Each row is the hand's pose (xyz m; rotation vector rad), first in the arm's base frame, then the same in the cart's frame.
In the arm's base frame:
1: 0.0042 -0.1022 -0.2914 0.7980 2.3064 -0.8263
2: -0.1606 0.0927 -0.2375 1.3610 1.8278 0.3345
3: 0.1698 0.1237 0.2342 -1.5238 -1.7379 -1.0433
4: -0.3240 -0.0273 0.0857 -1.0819 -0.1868 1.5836
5: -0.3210 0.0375 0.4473 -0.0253 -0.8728 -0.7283
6: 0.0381 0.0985 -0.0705 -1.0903 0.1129 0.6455
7: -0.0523 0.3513 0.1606 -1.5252 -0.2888 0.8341
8: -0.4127 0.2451 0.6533 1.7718 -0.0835 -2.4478
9: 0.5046 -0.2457 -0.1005 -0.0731 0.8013 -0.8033
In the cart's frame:
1: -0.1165 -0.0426 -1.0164 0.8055 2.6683 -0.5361
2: -0.2722 0.1108 -0.8740 1.6055 2.0451 0.5602
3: 0.1459 0.0253 -0.4861 -1.3167 -1.3971 -1.0445
4: -0.3635 -0.1166 -0.5815 -0.6740 -0.3288 1.6369
5: -0.2891 -0.1657 -0.2252 0.2096 -0.5595 -0.7879
6: -0.0441 0.0829 -0.7533 -0.7228 0.1425 0.7950
7: -0.0926 0.2436 -0.4413 -1.1325 -0.3069 0.9305
8: -0.3428 -0.0403 0.0493 -1.5794 -0.3896 2.6688
9: 0.4158 -0.1922 -0.9763 0.1098 1.1015 -0.6092

